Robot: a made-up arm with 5 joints.
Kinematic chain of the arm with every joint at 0, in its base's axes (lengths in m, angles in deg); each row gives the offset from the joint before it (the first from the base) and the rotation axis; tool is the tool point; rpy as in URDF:
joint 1: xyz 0.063 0 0.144 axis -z
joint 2: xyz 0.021 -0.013 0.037 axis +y
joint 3: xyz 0.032 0 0.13 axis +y
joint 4: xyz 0.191 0 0.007 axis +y
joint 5: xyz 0.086 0.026 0 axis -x
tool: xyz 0 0 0 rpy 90 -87.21 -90
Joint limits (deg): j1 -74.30..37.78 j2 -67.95..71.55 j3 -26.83..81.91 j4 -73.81..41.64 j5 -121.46..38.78
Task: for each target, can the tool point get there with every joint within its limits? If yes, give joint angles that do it. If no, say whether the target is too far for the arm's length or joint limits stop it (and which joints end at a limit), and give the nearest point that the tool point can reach.
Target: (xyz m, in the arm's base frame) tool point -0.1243 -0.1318 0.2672
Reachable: no: joint limits stop it (at a limit: joint 2, joint 3, joint 4) | nearest point -0.0165 -0.0559 0.1226 | short by 0.196 m
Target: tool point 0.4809 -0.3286 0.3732
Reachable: no: too far | nearest point 0.3721 -0.2231 0.3165 | short by 0.162 m
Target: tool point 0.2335 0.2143 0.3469
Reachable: yes | joints -48.78 -20.10 24.33 -31.88 -95.96
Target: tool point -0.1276 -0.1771 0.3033
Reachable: no: joint limits stop it (at a limit: joint 2, joint 3, joint 4) | nearest point -0.0799 -0.1328 0.4662 | short by 0.175 m
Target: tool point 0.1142 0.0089 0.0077
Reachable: yes | joints 4.62 33.35 66.87 18.91 -43.69
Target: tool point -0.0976 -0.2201 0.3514
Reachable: no: joint limits stop it (at a limit: joint 2, joint 3, joint 4) | nearest point -0.0520 -0.1576 0.4662 | short by 0.138 m
